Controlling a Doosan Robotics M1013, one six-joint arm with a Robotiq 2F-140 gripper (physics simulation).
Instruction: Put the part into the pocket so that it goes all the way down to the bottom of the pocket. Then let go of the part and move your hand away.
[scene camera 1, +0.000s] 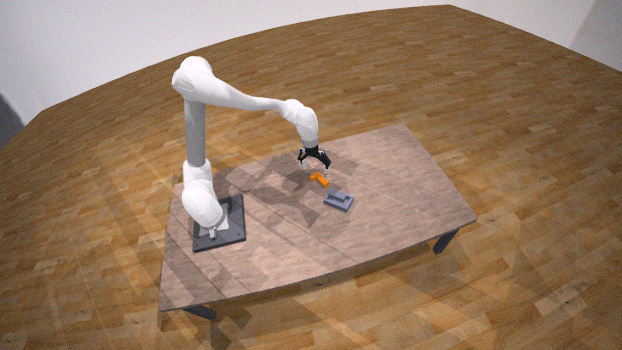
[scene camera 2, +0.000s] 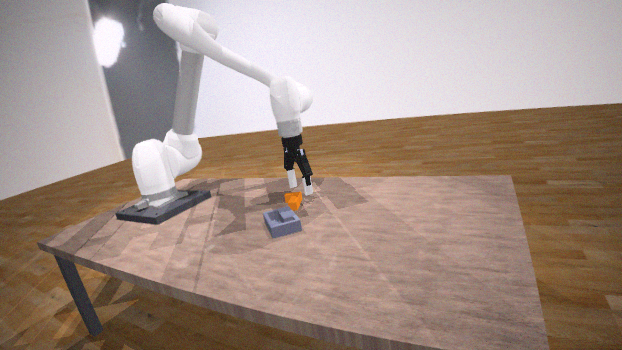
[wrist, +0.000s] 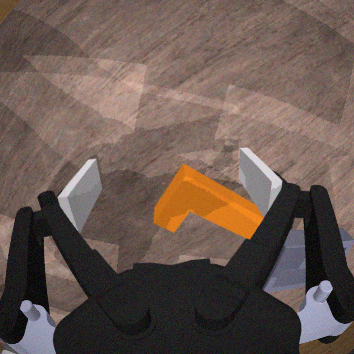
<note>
My gripper (scene camera 2: 301, 190) is open and holds nothing. Also in view: an orange L-shaped part (wrist: 189, 190). I also see a grey pocket block (scene camera 2: 283, 221).
My gripper also shows in the wrist view (wrist: 168, 168).
</note>
